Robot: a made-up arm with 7 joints. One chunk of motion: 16 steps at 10 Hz.
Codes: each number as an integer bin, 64 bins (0 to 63) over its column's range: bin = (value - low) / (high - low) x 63, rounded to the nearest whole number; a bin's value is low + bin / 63 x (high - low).
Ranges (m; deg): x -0.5..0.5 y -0.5..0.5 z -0.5..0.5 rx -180..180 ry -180..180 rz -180..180
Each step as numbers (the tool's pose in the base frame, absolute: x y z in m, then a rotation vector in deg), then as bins.
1 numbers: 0.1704 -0.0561 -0.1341 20.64 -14.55 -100.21
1 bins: 42 28 23 35 29 14
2 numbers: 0.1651 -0.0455 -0.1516 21.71 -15.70 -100.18
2 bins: 42 29 22 35 29 14
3 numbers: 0.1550 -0.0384 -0.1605 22.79 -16.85 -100.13
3 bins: 41 29 21 35 29 14
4 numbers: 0.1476 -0.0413 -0.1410 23.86 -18.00 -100.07
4 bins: 41 29 23 36 28 14
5 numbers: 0.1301 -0.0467 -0.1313 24.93 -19.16 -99.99
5 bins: 40 29 23 36 28 14
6 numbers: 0.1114 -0.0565 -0.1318 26.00 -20.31 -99.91
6 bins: 39 28 23 36 28 14
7 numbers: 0.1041 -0.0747 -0.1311 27.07 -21.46 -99.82
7 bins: 38 27 23 36 28 14
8 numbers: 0.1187 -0.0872 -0.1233 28.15 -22.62 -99.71
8 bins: 39 26 24 36 28 14
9 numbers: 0.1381 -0.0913 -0.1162 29.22 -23.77 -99.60
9 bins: 40 26 24 37 27 14
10 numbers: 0.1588 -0.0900 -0.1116 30.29 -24.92 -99.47
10 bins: 42 26 24 37 27 14
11 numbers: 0.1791 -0.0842 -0.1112 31.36 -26.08 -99.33
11 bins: 43 26 24 37 27 14
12 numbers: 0.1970 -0.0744 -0.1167 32.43 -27.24 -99.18
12 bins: 44 27 24 37 27 14
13 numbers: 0.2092 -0.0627 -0.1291 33.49 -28.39 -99.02
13 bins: 45 28 23 37 27 14
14 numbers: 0.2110 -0.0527 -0.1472 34.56 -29.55 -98.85
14 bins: 45 28 22 38 26 14
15 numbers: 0.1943 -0.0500 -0.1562 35.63 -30.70 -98.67
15 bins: 44 28 22 38 26 14
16 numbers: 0.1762 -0.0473 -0.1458 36.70 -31.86 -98.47
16 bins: 43 29 22 38 26 14
